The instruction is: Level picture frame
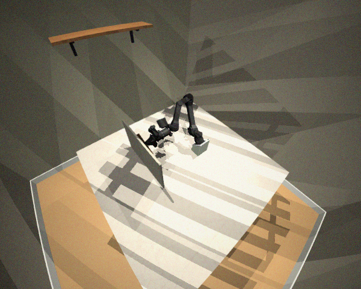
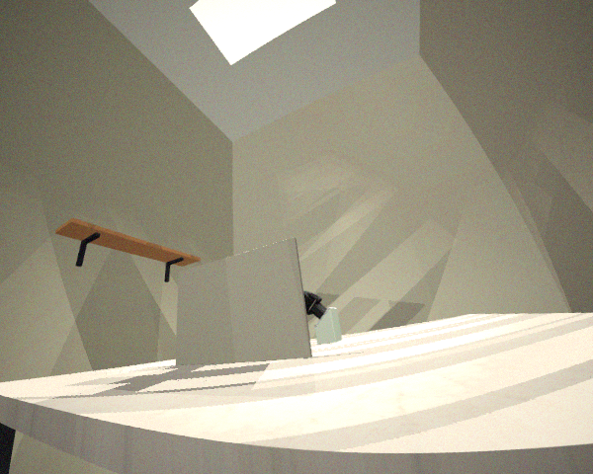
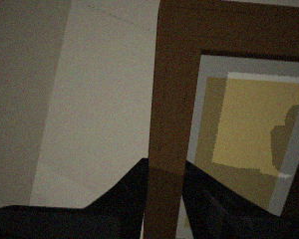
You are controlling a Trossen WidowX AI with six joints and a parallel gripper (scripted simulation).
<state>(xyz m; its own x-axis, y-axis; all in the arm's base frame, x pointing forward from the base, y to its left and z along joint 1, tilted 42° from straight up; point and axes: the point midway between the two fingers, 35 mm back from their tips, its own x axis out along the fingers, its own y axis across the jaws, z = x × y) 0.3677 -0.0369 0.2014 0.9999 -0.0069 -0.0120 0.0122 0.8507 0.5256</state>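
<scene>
The wooden picture frame lies 50 mm below my gripper tip, 10 mm to the right of it and 10 mm ahead of it. Round my gripper tip: upright wall panel 70 mm below, 20 mm ahead, 10 mm to the left.
</scene>
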